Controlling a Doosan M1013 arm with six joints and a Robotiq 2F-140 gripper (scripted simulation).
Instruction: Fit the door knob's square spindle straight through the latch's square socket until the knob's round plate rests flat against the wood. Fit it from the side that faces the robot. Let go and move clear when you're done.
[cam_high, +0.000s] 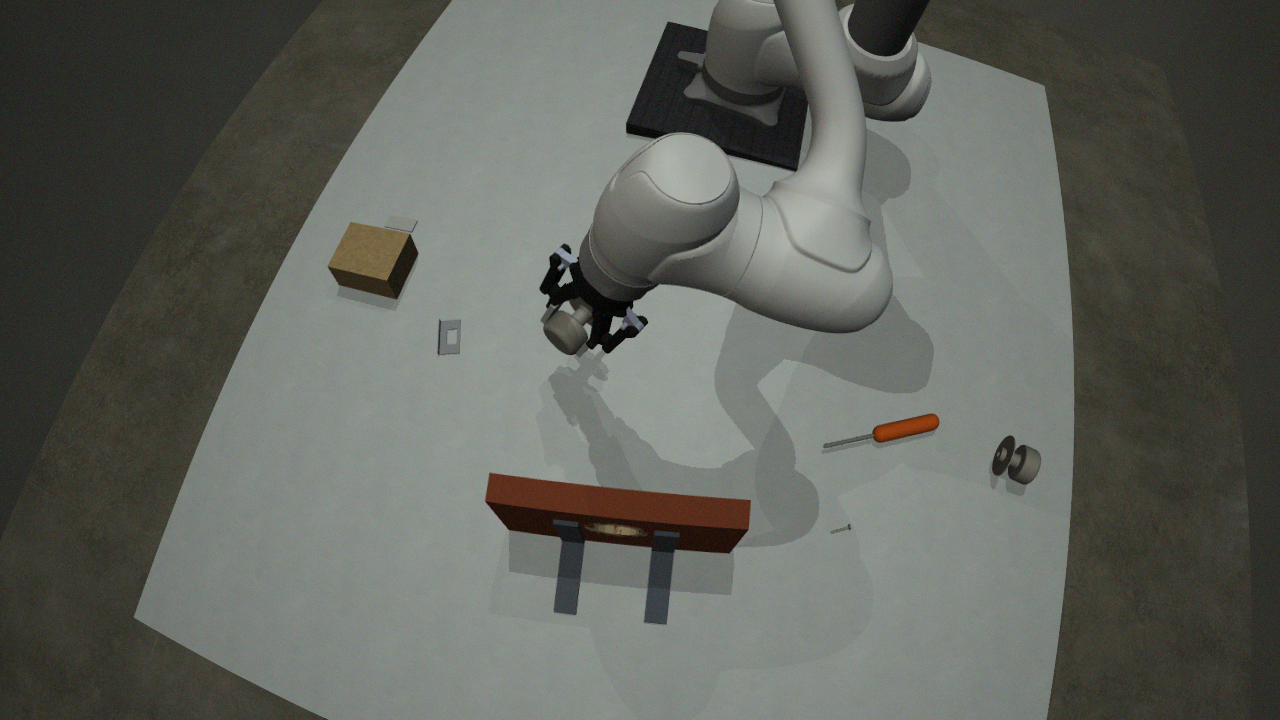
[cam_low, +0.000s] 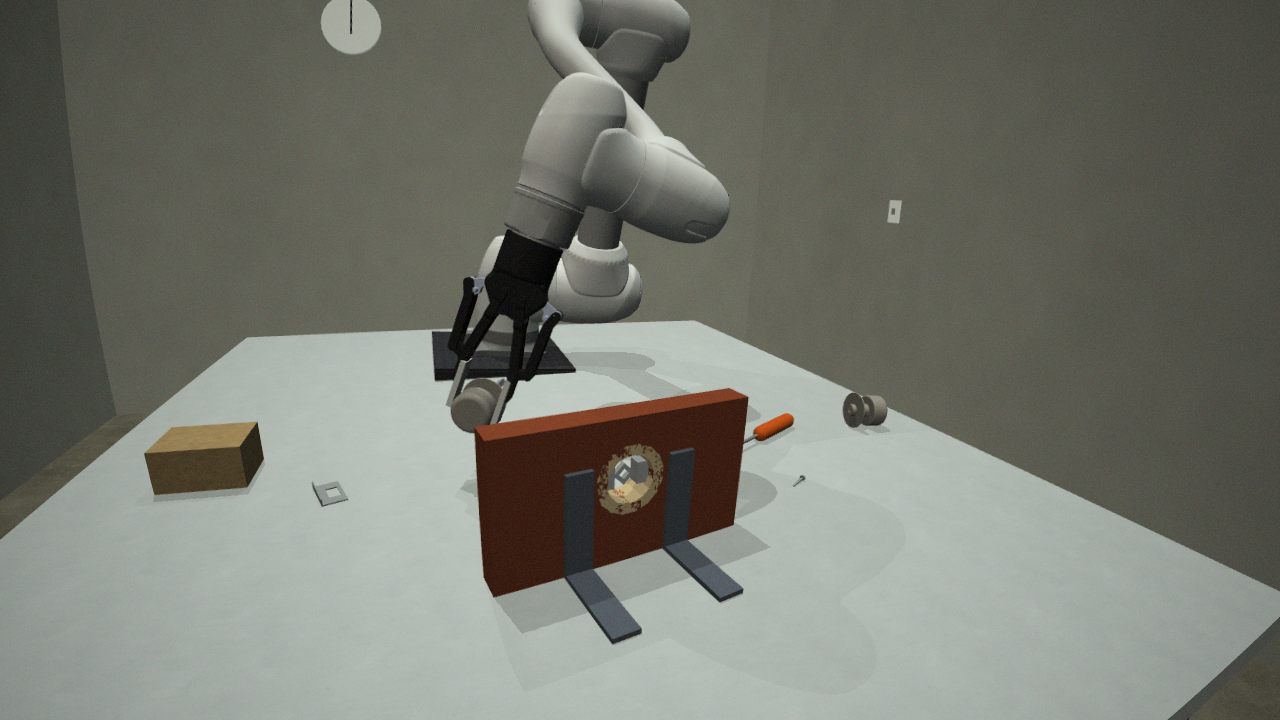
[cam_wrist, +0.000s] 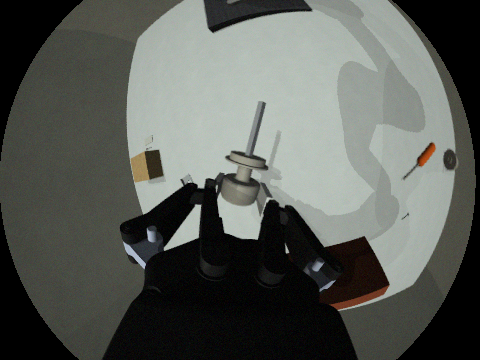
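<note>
Right now the square socket is 21 cm ahead of my hand, 15 cm to the left of it and 3 cm below it. From my hand the other things lie so: cardboard box 38 cm to the right, 9 cm below, 3 cm behind; red-brown wood panel 21 cm ahead, 15 cm to the left, 3 cm below; orange-handled screwdriver 45 cm to the left, 11 cm below, 5 cm behind.
</note>
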